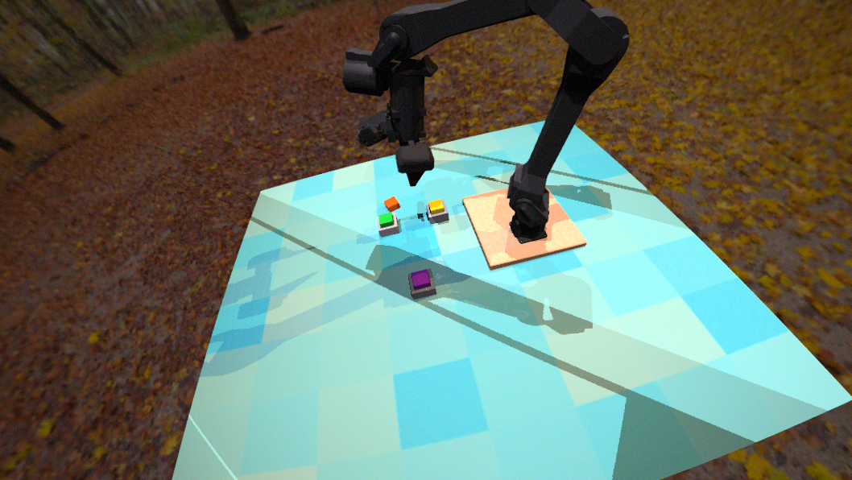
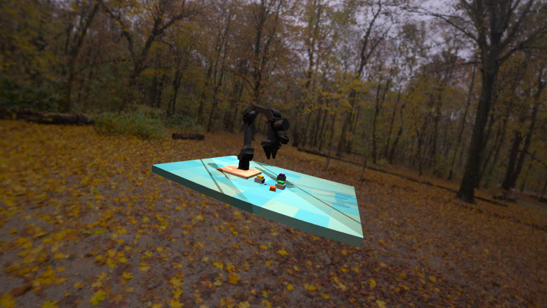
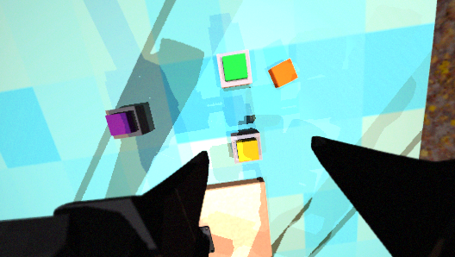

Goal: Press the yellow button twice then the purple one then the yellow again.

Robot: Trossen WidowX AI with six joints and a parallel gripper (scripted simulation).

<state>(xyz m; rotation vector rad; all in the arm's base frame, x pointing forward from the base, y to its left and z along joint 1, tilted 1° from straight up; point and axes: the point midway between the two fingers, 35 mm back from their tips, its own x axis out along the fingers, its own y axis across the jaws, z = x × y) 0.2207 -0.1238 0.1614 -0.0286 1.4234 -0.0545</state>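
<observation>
My gripper tip is now 4 cm past the yellow button and 12 cm above it. The rest, counted from my gripper tip: purple button: 3 cm ahead, 19 cm to the left, 12 cm below; green button: 8 cm ahead, 12 cm below; orange block: 7 cm ahead, 8 cm to the right, 14 cm below.
</observation>
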